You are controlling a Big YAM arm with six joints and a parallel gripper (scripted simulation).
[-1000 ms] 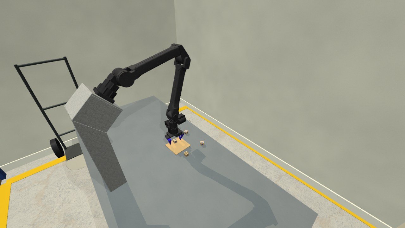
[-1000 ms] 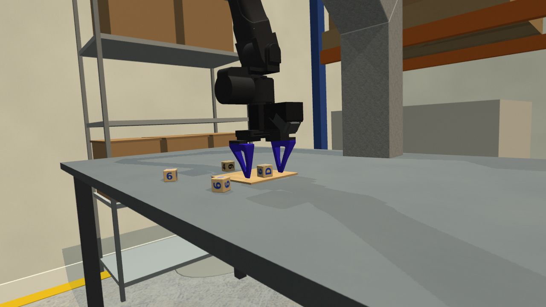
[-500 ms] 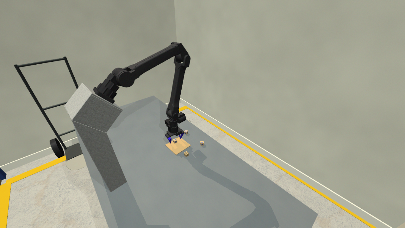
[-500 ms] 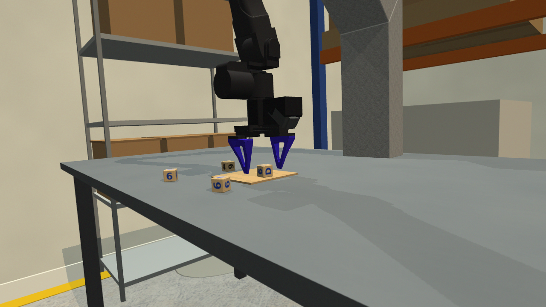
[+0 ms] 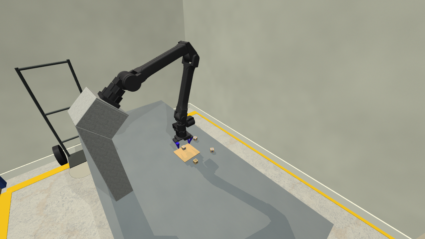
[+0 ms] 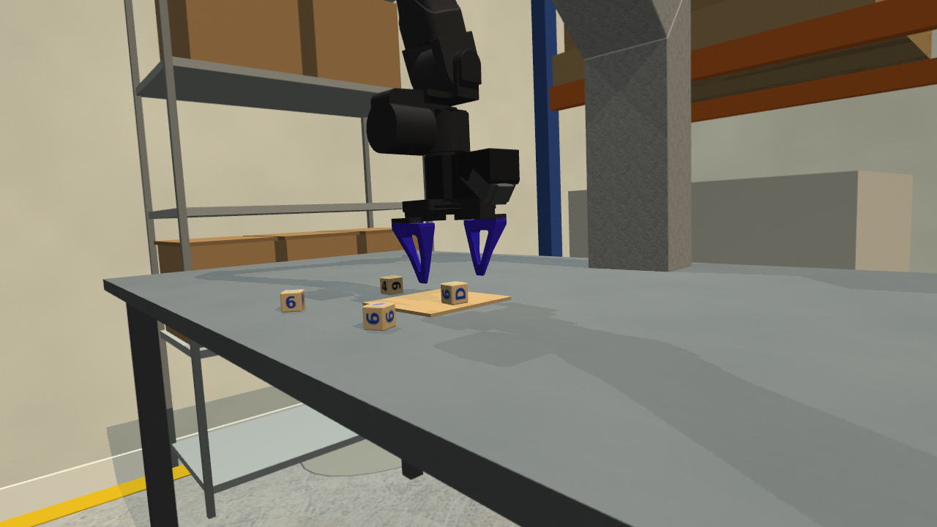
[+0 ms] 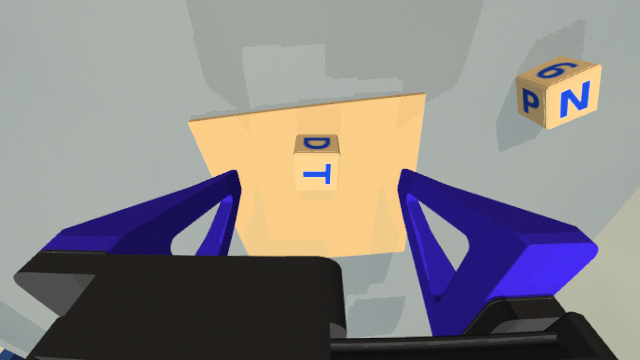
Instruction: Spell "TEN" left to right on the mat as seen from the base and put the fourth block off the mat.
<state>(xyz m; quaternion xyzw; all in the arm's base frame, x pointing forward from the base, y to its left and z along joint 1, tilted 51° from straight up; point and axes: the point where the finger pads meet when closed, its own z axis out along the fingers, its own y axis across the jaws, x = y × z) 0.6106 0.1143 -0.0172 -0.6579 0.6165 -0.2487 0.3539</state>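
My hand is 4 cm to the left of the tan mat, 4 cm above it and 1 cm short of it.
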